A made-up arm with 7 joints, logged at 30 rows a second.
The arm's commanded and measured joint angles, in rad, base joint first. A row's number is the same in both.
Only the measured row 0 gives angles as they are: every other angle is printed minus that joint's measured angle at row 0.
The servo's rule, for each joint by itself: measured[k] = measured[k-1] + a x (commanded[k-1-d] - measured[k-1]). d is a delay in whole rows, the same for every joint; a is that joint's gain. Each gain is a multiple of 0.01, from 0.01 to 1. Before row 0 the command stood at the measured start. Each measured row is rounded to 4 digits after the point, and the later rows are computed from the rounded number. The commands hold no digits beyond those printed.
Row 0, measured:
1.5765 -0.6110 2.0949 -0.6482 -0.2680 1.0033 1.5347
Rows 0 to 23, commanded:
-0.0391 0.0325 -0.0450 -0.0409 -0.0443 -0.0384 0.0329
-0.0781 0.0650 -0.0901 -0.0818 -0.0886 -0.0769 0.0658
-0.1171 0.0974 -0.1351 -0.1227 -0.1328 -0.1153 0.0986
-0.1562 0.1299 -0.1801 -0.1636 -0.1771 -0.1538 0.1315
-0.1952 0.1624 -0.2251 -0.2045 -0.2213 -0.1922 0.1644
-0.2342 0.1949 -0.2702 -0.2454 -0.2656 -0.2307 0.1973
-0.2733 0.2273 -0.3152 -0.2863 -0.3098 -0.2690 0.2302
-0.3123 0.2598 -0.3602 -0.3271 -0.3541 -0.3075 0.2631
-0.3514 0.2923 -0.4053 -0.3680 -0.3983 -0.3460 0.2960
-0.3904 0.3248 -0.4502 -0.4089 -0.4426 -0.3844 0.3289
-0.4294 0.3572 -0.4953 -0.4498 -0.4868 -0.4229 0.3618
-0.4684 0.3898 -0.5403 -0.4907 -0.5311 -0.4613 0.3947
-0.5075 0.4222 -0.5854 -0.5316 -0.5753 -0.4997 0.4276
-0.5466 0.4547 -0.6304 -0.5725 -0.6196 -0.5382 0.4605
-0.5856 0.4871 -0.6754 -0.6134 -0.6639 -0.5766 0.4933
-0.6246 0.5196 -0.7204 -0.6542 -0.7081 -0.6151 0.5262
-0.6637 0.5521 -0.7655 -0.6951 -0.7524 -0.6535 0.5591
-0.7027 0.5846 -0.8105 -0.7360 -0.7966 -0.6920 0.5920
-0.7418 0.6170 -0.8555 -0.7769 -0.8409 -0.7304 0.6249
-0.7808 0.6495 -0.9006 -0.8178 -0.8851 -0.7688 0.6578
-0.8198 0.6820 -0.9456 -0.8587 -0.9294 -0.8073 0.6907
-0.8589 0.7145 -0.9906 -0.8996 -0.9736 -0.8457 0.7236
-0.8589 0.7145 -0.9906 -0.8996 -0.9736 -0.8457 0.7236
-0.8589 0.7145 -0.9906 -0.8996 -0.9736 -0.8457 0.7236
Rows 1 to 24, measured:
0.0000 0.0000 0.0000 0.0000 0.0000 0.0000 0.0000
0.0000 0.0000 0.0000 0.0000 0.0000 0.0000 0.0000
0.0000 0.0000 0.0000 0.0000 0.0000 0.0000 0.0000
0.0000 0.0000 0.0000 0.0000 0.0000 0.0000 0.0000
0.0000 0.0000 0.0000 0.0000 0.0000 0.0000 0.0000
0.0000 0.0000 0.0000 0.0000 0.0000 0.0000 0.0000
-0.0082 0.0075 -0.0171 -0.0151 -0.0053 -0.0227 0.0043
-0.0229 0.0207 -0.0448 -0.0398 -0.0153 -0.0547 0.0123
-0.0427 0.0383 -0.0791 -0.0705 -0.0294 -0.0905 0.0235
-0.0665 0.0594 -0.1175 -0.1049 -0.0471 -0.1278 0.0375
-0.0935 0.0831 -0.1584 -0.1418 -0.0680 -0.1658 0.0540
-0.1230 0.1088 -0.2009 -0.1801 -0.0917 -0.2041 0.0726
-0.1546 0.1361 -0.2443 -0.2194 -0.1179 -0.2424 0.0931
-0.1877 0.1646 -0.2883 -0.2592 -0.1462 -0.2808 0.1152
-0.2221 0.1940 -0.3328 -0.2995 -0.1765 -0.3193 0.1387
-0.2574 0.2241 -0.3774 -0.3400 -0.2084 -0.3577 0.1634
-0.2935 0.2547 -0.4222 -0.3806 -0.2418 -0.3962 0.1892
-0.3302 0.2858 -0.4671 -0.4213 -0.2765 -0.4346 0.2159
-0.3674 0.3172 -0.5121 -0.4621 -0.3124 -0.4730 0.2434
-0.4050 0.3488 -0.5571 -0.5029 -0.3493 -0.5115 0.2716
-0.4429 0.3806 -0.6021 -0.5438 -0.3871 -0.5499 0.3004
-0.4811 0.4126 -0.6471 -0.5846 -0.4256 -0.5884 0.3298
-0.5194 0.4447 -0.6921 -0.6255 -0.4648 -0.6268 0.3596
-0.5579 0.4769 -0.7371 -0.6664 -0.5046 -0.6653 0.3898
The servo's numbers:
d 6
a 0.21 0.23 0.38 0.37 0.12 0.59 0.13

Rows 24 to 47, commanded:
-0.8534 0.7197 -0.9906 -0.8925 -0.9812 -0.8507 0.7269
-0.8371 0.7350 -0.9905 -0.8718 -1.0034 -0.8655 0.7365
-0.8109 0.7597 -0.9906 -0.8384 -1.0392 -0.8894 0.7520
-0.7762 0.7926 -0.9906 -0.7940 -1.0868 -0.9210 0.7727
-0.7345 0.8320 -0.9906 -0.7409 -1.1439 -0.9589 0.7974
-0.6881 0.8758 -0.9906 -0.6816 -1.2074 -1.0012 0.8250
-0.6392 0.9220 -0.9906 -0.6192 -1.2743 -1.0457 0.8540
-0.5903 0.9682 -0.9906 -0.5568 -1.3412 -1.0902 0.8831
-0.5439 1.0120 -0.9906 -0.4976 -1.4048 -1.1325 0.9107
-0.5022 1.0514 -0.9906 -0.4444 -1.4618 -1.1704 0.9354
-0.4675 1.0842 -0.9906 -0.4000 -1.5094 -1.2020 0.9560
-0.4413 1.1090 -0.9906 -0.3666 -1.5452 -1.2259 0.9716
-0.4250 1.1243 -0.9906 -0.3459 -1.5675 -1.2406 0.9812
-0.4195 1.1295 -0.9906 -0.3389 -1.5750 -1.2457 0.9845
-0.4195 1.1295 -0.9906 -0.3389 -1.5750 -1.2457 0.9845
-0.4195 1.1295 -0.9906 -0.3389 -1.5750 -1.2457 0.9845
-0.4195 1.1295 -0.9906 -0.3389 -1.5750 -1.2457 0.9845
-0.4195 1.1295 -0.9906 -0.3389 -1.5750 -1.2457 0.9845
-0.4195 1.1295 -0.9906 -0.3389 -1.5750 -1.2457 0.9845
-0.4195 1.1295 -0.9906 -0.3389 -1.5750 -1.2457 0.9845
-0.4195 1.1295 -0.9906 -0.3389 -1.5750 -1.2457 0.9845
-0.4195 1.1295 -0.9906 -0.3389 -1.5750 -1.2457 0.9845
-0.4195 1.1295 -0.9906 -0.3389 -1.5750 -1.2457 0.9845
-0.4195 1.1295 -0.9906 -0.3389 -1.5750 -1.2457 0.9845
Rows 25 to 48, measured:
-0.5965 0.5091 -0.7821 -0.7073 -0.5450 -0.7037 0.4204
-0.6352 0.5414 -0.8271 -0.7482 -0.5858 -0.7421 0.4513
-0.6740 0.5737 -0.8721 -0.7891 -0.6270 -0.7806 0.4824
-0.7128 0.6061 -0.9171 -0.8300 -0.6686 -0.8190 0.5138
-0.7435 0.6310 -0.9450 -0.8558 -0.7052 -0.8348 0.5411
-0.7677 0.6502 -0.9623 -0.8720 -0.7374 -0.8412 0.5648
-0.7857 0.6662 -0.9731 -0.8796 -0.7667 -0.8468 0.5859
-0.7965 0.6820 -0.9797 -0.8767 -0.7951 -0.8578 0.6055
-0.7995 0.6999 -0.9838 -0.8625 -0.8244 -0.8764 0.6245
-0.7946 0.7212 -0.9864 -0.8372 -0.8559 -0.9027 0.6438
-0.7820 0.7467 -0.9880 -0.8016 -0.8905 -0.9359 0.6638
-0.7623 0.7764 -0.9890 -0.7572 -0.9285 -0.9744 0.6848
-0.7364 0.8099 -0.9896 -0.7061 -0.9700 -1.0165 0.7068
-0.7057 0.8463 -0.9900 -0.6509 -1.0145 -1.0600 0.7297
-0.6717 0.8844 -0.9902 -0.5942 -1.0613 -1.1028 0.7532
-0.6361 0.9228 -0.9904 -0.5388 -1.1094 -1.1427 0.7769
-0.6007 0.9599 -0.9905 -0.4874 -1.1574 -1.1777 0.8002
-0.5672 0.9942 -0.9905 -0.4427 -1.2039 -1.2061 0.8225
-0.5373 1.0241 -0.9905 -0.4069 -1.2475 -1.2265 0.8431
-0.5126 1.0483 -0.9905 -0.3817 -1.2868 -1.2378 0.8615
-0.4930 1.0670 -0.9905 -0.3659 -1.3214 -1.2425 0.8775
-0.4776 1.0814 -0.9905 -0.3559 -1.3518 -1.2444 0.8914
-0.4654 1.0925 -0.9905 -0.3496 -1.3786 -1.2452 0.9035
-0.4558 1.1010 -0.9905 -0.3456 -1.4022 -1.2455 0.9140

